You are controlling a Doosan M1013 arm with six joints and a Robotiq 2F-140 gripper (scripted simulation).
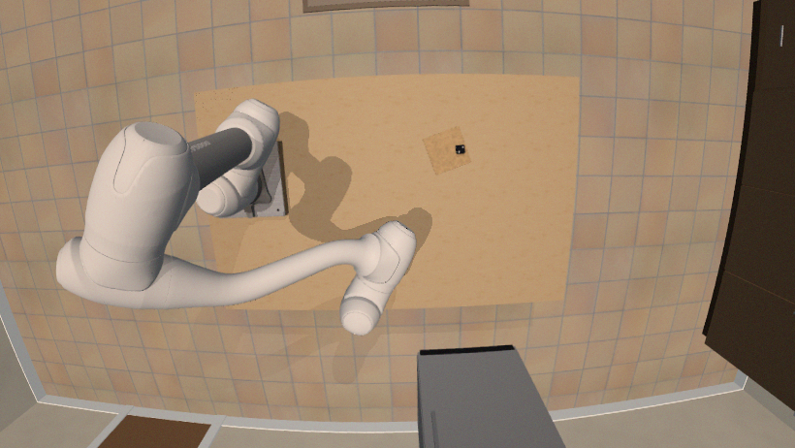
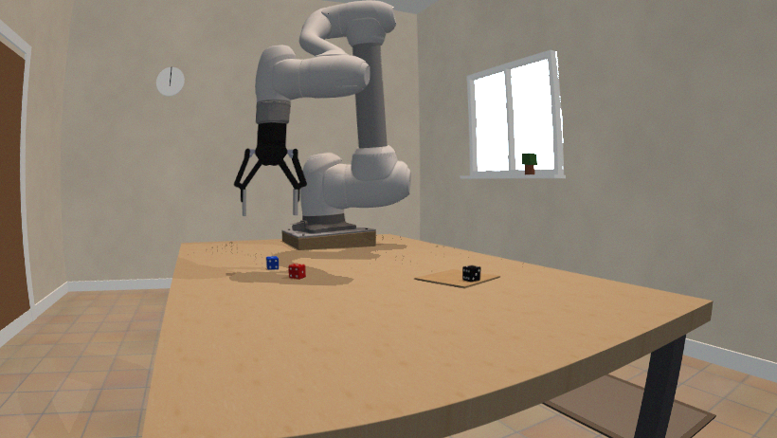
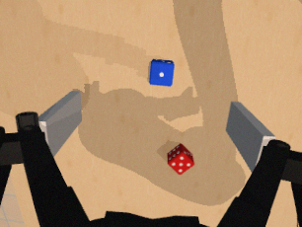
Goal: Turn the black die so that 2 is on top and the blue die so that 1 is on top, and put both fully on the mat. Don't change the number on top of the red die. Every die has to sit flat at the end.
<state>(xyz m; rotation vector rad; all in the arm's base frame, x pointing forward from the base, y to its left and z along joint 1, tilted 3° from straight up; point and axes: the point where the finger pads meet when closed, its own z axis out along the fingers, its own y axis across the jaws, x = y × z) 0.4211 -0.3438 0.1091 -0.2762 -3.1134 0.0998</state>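
Right now my hand is 14 cm above the blue die, 1 cm to the right of it and 1 cm past it. Also, from my hand: red die 14 cm below, 13 cm ahead, 2 cm to the left; then black die 38 cm ahead, 32 cm to the left, 13 cm below; then cork mat 33 cm ahead, 32 cm to the left, 15 cm below.
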